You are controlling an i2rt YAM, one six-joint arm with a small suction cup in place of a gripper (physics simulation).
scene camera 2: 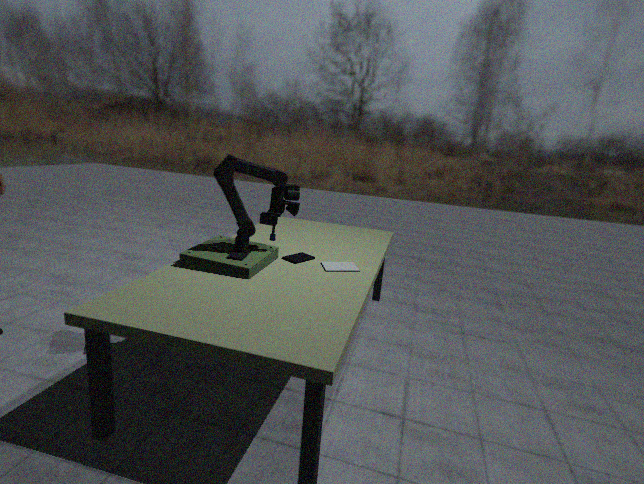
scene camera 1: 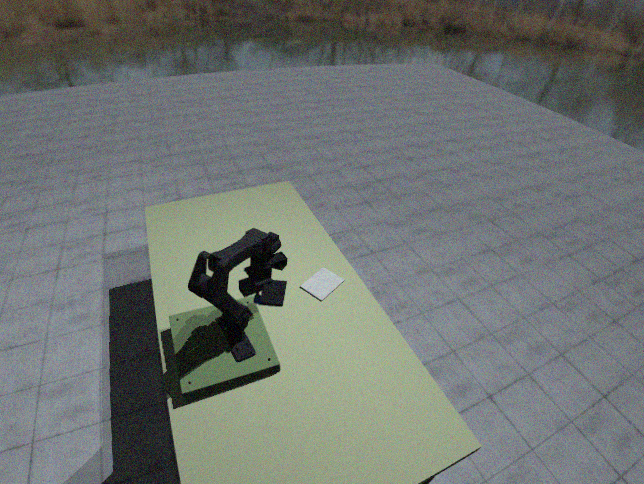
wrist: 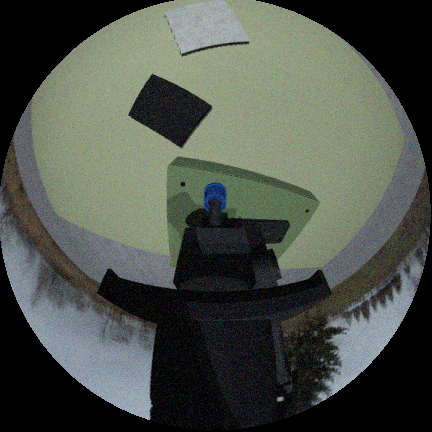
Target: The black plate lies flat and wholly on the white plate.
suction cup: holds nothing
a black plate: on the table
a white plate: on the table
